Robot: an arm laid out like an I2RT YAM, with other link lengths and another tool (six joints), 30 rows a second.
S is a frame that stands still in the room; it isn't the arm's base.
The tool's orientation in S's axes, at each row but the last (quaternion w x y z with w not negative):
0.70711 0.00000 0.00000 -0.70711
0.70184 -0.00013 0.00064 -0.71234
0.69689 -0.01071 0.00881 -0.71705
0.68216 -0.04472 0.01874 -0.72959
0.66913 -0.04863 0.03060 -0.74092
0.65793 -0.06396 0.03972 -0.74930
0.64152 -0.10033 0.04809 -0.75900
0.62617 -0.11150 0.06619 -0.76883
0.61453 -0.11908 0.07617 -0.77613
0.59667 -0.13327 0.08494 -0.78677
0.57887 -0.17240 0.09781 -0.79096
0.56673 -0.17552 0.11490 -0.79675
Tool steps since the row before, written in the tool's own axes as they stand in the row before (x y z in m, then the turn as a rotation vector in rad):
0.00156 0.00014 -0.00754 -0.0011 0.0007 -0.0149
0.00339 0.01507 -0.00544 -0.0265 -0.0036 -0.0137
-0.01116 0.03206 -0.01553 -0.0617 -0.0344 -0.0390
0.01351 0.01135 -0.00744 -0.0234 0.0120 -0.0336
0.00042 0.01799 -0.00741 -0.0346 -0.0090 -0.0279
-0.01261 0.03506 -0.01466 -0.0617 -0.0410 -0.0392
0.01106 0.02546 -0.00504 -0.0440 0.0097 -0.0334
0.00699 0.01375 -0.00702 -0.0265 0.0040 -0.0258
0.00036 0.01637 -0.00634 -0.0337 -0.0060 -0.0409
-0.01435 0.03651 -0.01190 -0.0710 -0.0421 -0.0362
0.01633 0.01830 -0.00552 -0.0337 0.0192 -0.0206
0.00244 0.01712 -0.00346 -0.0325 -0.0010 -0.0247
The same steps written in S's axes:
0.00014 -0.00156 -0.00754 0.0007 0.0011 -0.0149
0.01501 -0.00361 -0.00546 -0.0032 0.0266 -0.0137
0.03192 0.01020 -0.01644 -0.0337 0.0626 -0.0382
0.00972 -0.01450 -0.00787 0.0104 0.0214 -0.0354
0.01691 -0.00241 -0.00933 -0.0086 0.0348 -0.0278
0.03381 0.00754 -0.02008 -0.0382 0.0656 -0.0356
0.02174 -0.01554 -0.00905 0.0091 0.0397 -0.0385
0.00992 -0.00995 -0.00948 0.0023 0.0241 -0.0282
0.01348 -0.00434 -0.01039 -0.0097 0.0330 -0.0408
0.03337 0.00351 -0.02355 -0.0319 0.0789 -0.0298
0.00959 -0.02144 -0.00897 0.0181 0.0251 -0.0312
0.01263 -0.00803 -0.00933 -0.0014 0.0306 -0.0270

